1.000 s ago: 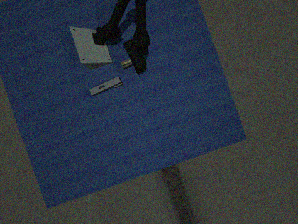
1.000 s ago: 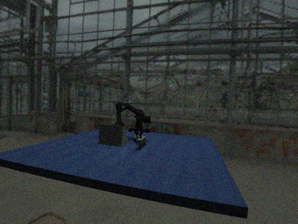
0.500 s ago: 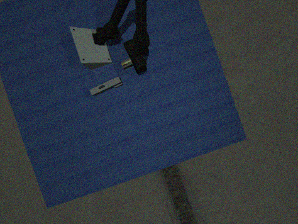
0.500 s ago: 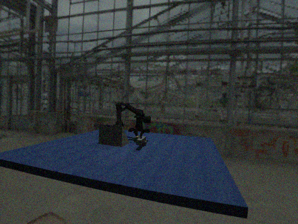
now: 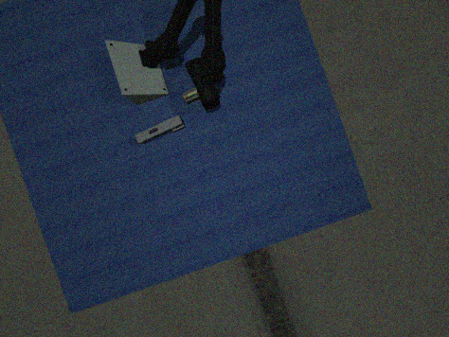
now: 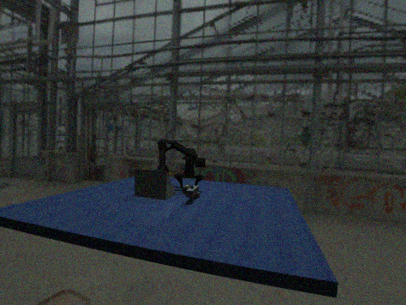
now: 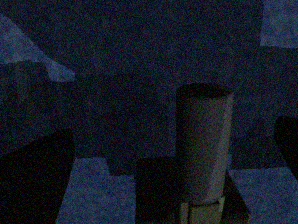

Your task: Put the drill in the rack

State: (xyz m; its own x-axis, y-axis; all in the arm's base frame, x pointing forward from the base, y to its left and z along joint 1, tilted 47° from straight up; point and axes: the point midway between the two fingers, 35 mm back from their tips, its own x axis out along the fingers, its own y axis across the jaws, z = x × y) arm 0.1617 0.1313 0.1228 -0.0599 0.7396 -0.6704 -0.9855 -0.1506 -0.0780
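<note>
The drill is 1 cm ahead of my gripper tip, 4 cm to the right of it and 3 cm above it. Also, from my gripper tip: long grey block: 11 cm ahead, 20 cm to the right, 3 cm above.
</note>
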